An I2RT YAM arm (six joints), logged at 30 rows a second.
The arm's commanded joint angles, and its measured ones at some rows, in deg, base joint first. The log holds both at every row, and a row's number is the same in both.
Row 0, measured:
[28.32, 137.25, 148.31, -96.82, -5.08, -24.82]
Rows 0 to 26, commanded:
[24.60, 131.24, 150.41, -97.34, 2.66, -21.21]
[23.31, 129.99, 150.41, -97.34, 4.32, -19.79]
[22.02, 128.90, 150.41, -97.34, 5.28, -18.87]
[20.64, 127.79, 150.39, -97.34, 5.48, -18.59]
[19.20, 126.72, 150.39, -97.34, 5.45, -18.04]
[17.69, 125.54, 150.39, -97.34, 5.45, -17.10]
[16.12, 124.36, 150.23, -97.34, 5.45, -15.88]
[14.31, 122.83, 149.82, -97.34, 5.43, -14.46]
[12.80, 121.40, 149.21, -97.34, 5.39, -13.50]
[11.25, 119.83, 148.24, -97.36, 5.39, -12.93]
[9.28, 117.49, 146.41, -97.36, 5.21, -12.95]
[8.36, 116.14, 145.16, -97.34, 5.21, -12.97]
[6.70, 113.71, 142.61, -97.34, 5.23, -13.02]
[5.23, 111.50, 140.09, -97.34, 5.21, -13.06]
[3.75, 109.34, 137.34, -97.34, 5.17, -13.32]
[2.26, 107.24, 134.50, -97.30, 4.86, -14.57]
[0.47, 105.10, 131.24, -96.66, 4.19, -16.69]
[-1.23, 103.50, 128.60, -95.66, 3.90, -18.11]
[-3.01, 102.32, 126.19, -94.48, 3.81, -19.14]
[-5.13, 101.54, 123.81, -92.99, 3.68, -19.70]
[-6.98, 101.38, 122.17, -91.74, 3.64, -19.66]
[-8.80, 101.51, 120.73, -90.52, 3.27, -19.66]
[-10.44, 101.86, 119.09, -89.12, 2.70, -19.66]
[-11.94, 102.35, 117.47, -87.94, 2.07, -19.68]
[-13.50, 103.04, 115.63, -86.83, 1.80, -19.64]
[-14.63, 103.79, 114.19, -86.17, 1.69, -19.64]
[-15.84, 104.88, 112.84, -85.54, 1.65, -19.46]
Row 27, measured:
[-13.41, 102.10, 116.22, -86.26, 3.09, -18.76]
